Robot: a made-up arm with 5 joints.
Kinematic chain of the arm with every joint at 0, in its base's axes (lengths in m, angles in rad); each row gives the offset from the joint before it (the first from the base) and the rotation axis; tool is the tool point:
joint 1: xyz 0 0 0.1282 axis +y
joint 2: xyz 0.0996 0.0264 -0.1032 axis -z
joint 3: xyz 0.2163 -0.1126 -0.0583 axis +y
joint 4: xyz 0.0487 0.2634 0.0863 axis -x
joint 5: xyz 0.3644 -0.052 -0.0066 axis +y
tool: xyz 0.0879 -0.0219 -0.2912
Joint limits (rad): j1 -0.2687..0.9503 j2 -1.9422..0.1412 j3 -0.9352..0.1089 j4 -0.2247..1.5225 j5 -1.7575..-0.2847
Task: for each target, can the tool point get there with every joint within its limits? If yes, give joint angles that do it. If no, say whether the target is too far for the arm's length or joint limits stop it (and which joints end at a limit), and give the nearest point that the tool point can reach.
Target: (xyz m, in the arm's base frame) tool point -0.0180 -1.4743 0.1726
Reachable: no: too far | nearest point 0.4346 -0.1592 0.6297 | short by 1.464 m
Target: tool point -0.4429 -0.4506 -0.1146
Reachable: no: joint limits stop it (at a limit: joint 1, joint 2, joint 3, joint 5) | nearest point 0.2638 -0.1541 -0.7480 | short by 0.994 m
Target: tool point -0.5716 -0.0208 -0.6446
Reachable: no: joint limits stop it (at a limit: joint 1, joint 2, joint 3, joint 5) | nearest point 0.1824 0.0135 -0.8207 | short by 0.775 m
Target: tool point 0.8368 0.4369 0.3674
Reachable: yes | joints -0.1515 -0.4024 -0.4226 -0.0164 -0.9561
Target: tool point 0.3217 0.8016 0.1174
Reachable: yes | joints 0.7643 -1.4240 -0.4191 1.2835 -0.7426
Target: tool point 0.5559 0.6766 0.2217
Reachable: yes | joints 0.0817 -1.0512 -0.4109 1.0488 -0.5608
